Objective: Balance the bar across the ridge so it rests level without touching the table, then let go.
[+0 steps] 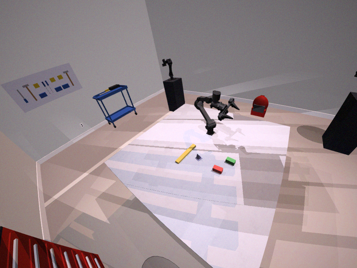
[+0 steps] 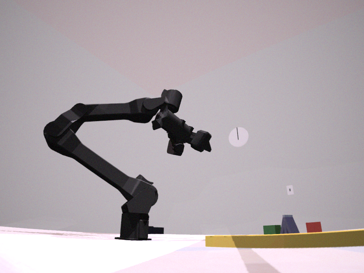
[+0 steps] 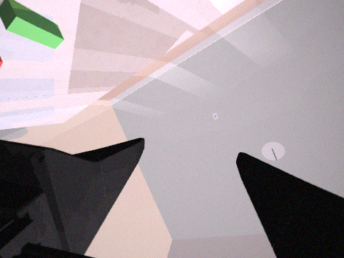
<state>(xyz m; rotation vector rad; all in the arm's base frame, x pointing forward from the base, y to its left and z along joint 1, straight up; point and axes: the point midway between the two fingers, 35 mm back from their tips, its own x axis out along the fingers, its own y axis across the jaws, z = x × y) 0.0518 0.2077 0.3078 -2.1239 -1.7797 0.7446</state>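
My gripper tip is now 29 cm to the left of the bar, 29 cm short of it and 29 cm above it. The rest, counted from my gripper tip: red block: 31 cm ahead, 28 cm below, 1 cm to the left; then green block: 28 cm below, 19 cm ahead, 6 cm to the left.
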